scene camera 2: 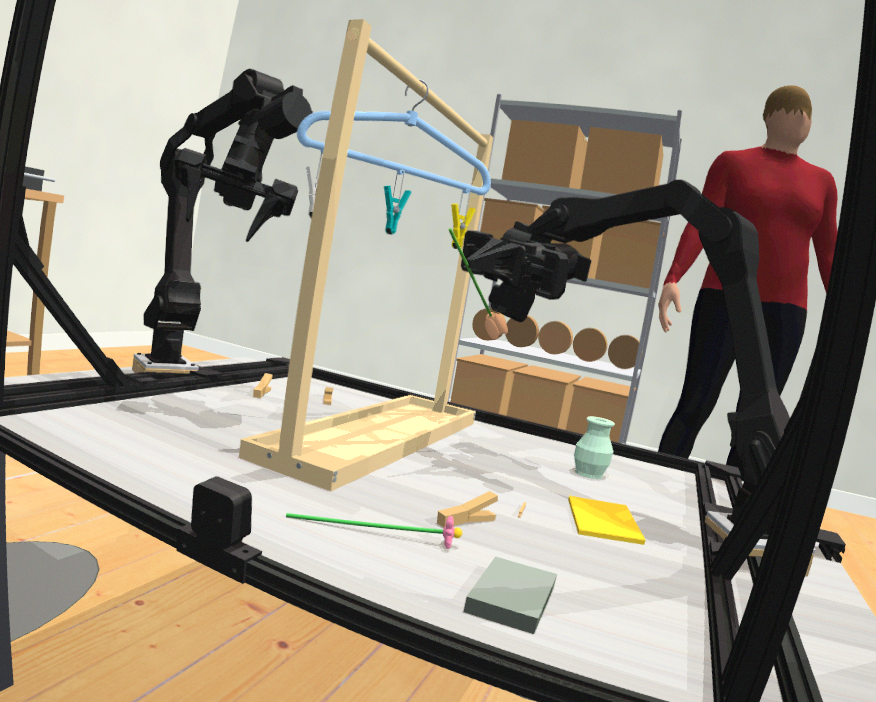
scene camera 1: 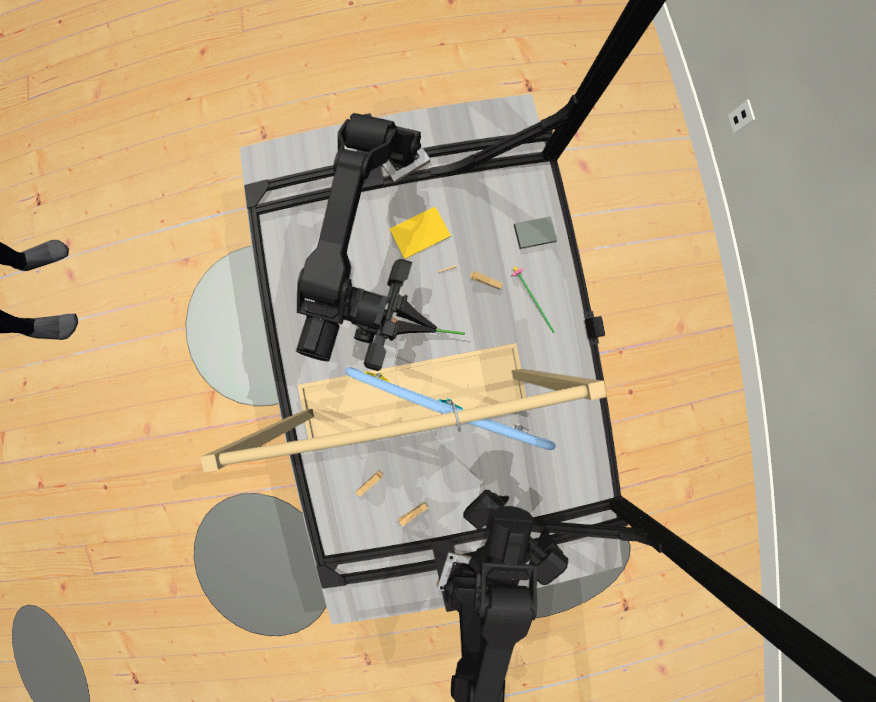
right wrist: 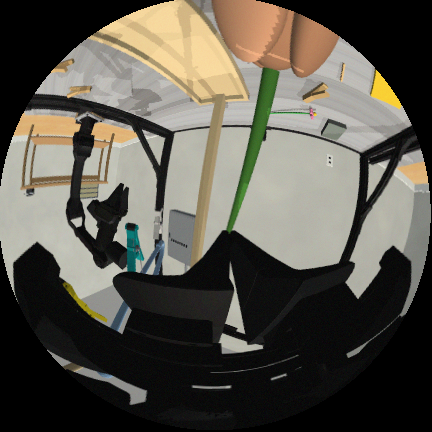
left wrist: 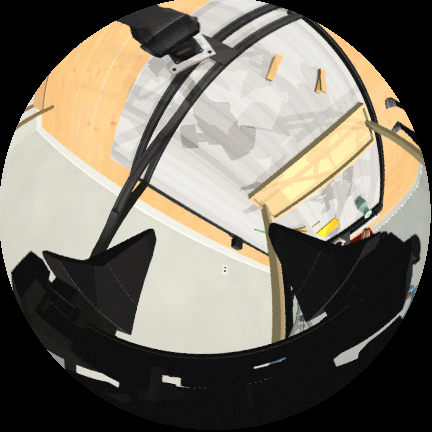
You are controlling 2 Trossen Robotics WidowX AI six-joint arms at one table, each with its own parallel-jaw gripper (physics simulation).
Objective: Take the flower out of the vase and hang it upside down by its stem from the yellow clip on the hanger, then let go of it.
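Places are measured from the left arm's base along level axes (x ahead, y up, z right), in metres.
Where they show: left gripper, fingertip midpoint: (scene camera 2: 217, 230) (right wrist: 124, 184) (left wrist: 212, 231); right gripper, fingertip midpoint: (scene camera 2: 467, 263) (scene camera 1: 436, 329) (right wrist: 227, 235); left arm's base, origin of the base link: (scene camera 2: 165, 359) (scene camera 1: 463, 576) (right wrist: 88, 119) (left wrist: 182, 48); right arm's base, origin of the base link: (scene camera 1: 401, 153).
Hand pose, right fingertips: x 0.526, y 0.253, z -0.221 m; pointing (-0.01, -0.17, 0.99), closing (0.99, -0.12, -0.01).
Each offset is from my right fingertips to the top centre of the thing. "spot": to the spot under its first point.
The right gripper (scene camera 1: 436, 329) (scene camera 2: 465, 261) (right wrist: 228, 233) is shut on the green stem of the orange-brown flower (scene camera 1: 450, 331) (scene camera 2: 475, 280) (right wrist: 255, 145). The bloom @(spot: dz -0.075, dx +0.002, dy -0.074 m) (scene camera 2: 497, 323) hangs below the fingers and the stem slants up past them. The yellow clip @(dz -0.072, dx -0.102, dy +0.114 m) (scene camera 1: 377, 375) (scene camera 2: 462, 217) (right wrist: 82, 302) hangs from one end of the blue hanger @(spot: dz -0.033, dx -0.101, dy +0.176 m) (scene camera 1: 394, 389) (scene camera 2: 438, 177). In scene camera 1 the clip and the stem are apart. The pale green vase @(dz -0.253, dx +0.091, dy -0.197 m) (scene camera 2: 593, 447) (left wrist: 363, 205) stands upright without a flower; the right arm hides it in scene camera 1. The left gripper (left wrist: 212, 229) is open and empty, raised away from the flower.
A teal clip @(spot: dz +0.056, dx -0.107, dy +0.059 m) (scene camera 2: 393, 209) hangs mid-hanger. The wooden rack @(dz -0.011, dx -0.140, dy +0.258 m) (scene camera 1: 365, 432) (scene camera 2: 314, 307) stands around the hanger. A pink flower @(dz +0.202, dx +0.145, dy -0.255 m) (scene camera 1: 535, 303) (scene camera 2: 365, 523), a yellow block @(dz -0.096, dx +0.224, dy -0.279 m) (scene camera 1: 420, 232) (scene camera 2: 605, 519), a grey box @(dz +0.163, dx +0.302, dy -0.270 m) (scene camera 1: 535, 232) (scene camera 2: 509, 590) and several wooden pegs lie on the table.
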